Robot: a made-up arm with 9 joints. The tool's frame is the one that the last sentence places.
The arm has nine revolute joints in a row. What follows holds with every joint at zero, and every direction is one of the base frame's. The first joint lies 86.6 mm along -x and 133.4 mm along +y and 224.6 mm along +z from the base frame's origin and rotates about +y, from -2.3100 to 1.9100 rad. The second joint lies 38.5 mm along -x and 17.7 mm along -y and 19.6 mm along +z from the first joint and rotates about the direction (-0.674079, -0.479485, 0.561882), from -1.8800 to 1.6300 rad. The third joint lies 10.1 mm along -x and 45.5 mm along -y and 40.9 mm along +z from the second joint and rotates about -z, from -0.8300 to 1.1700 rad. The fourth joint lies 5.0 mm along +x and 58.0 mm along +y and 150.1 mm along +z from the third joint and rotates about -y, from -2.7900 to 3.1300 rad. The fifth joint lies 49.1 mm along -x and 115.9 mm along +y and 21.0 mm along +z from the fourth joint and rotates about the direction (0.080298, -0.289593, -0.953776), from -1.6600 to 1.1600 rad. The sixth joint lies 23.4 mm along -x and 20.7 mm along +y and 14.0 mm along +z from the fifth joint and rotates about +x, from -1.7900 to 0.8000 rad. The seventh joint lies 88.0 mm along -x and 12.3 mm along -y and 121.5 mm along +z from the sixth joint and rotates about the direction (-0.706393, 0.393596, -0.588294), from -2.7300 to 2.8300 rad. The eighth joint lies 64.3 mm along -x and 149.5 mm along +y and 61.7 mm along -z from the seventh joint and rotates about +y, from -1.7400 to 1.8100 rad. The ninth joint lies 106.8 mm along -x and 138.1 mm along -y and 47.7 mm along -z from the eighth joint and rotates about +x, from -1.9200 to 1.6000 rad. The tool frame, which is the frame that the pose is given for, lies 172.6 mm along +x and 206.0 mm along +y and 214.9 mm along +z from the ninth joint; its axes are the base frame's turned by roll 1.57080, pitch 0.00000 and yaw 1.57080 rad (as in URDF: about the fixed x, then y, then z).
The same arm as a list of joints. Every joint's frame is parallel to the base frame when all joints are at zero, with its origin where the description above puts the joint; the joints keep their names.
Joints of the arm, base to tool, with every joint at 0 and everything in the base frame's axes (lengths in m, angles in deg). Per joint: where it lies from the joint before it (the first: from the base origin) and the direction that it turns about. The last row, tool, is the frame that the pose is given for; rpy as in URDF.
joint 1: axis 0 1 0 offset -0.0866 0.1334 0.2246
joint 2: axis -0.674079 -0.479485 0.561882 offset -0.0385 -0.0177 0.0196
joint 3: axis 0 0 -1 offset -0.0101 -0.0455 0.0409
joint 4: axis 0 -1 0 offset 0.005 0.058 0.1501
joint 5: axis 0.080298 -0.289593 -0.953776 offset -0.0491 0.1159 0.021
joint 6: axis 1 0 0 offset -0.0234 0.0207 0.014
joint 7: axis -0.706393 0.393596 -0.588294 offset -0.088 -0.0123 0.1215
joint 8: axis 0 1 0 offset -0.0643 0.1495 -0.0617
joint 9: axis 1 0 0 offset -0.1068 -0.1381 -0.0477
tool: offset 0.1726 0.206 0.2149 rpy 90 0 90
Joint limits (deg, base to tool): -132.35..109.43 -107.72..93.39 -47.56..67.04 -159.86..179.34 -95.11..66.46 -102.56..45.84 -156.42..162.15 -99.69..103.71 -110.01..91.67

